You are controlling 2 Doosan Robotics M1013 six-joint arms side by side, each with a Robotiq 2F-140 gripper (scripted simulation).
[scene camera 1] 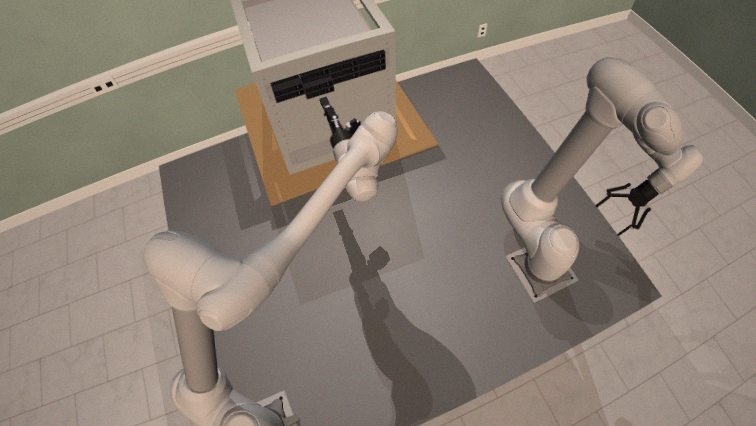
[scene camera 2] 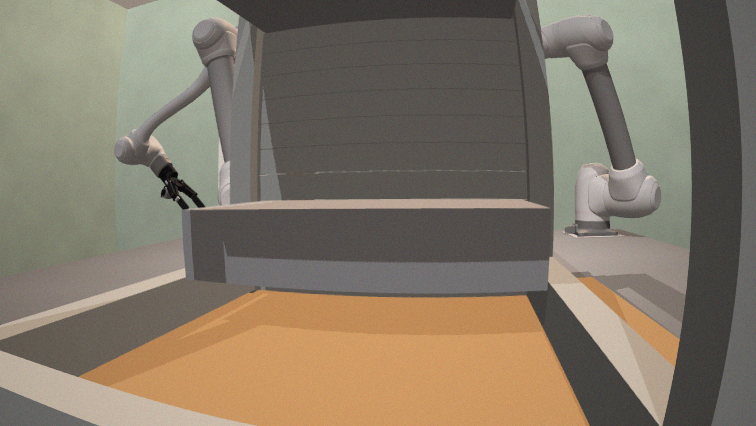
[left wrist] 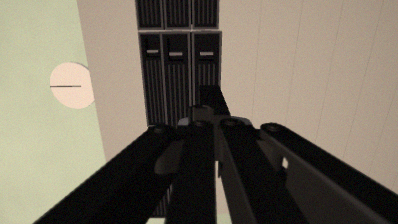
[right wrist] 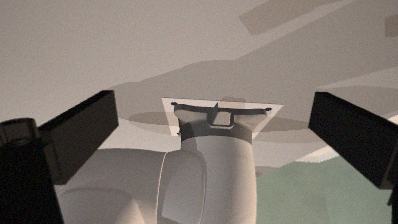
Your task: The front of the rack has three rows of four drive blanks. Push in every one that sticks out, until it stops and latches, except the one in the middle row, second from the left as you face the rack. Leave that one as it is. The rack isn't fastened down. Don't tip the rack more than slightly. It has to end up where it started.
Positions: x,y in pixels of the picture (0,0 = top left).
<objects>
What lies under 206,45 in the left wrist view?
A drive blank.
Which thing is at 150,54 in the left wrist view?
A drive blank.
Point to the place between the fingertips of my right gripper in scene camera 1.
At 606,220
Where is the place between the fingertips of my right gripper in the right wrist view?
At 213,109
</objects>
